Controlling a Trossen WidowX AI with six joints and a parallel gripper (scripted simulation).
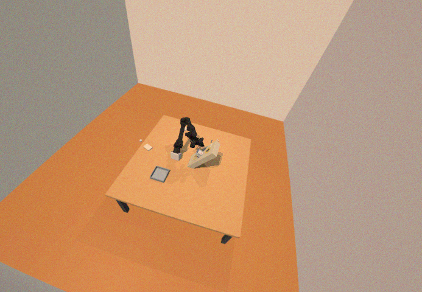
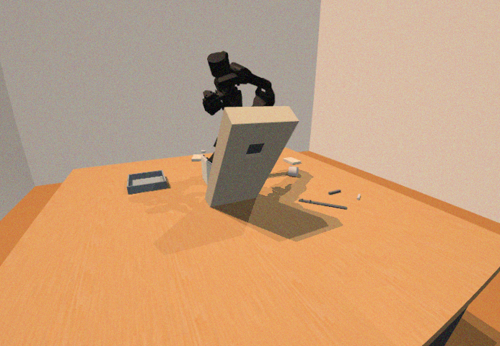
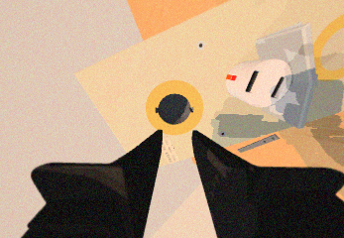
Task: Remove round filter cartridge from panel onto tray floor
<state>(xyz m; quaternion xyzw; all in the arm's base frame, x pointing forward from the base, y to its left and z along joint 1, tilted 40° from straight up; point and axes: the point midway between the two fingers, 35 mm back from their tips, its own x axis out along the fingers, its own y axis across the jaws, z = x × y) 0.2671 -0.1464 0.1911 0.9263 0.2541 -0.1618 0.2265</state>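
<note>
My gripper tip is 2 cm past the white round filter cartridge, 1 cm to the left of it and 10 cm above it. Round my gripper tip: white spool 21 cm behind, 35 cm to the left, 28 cm below; beige service panel 2 cm ahead, 12 cm below; short dark piece 2 cm ahead, 39 cm to the left, 29 cm below.
</note>
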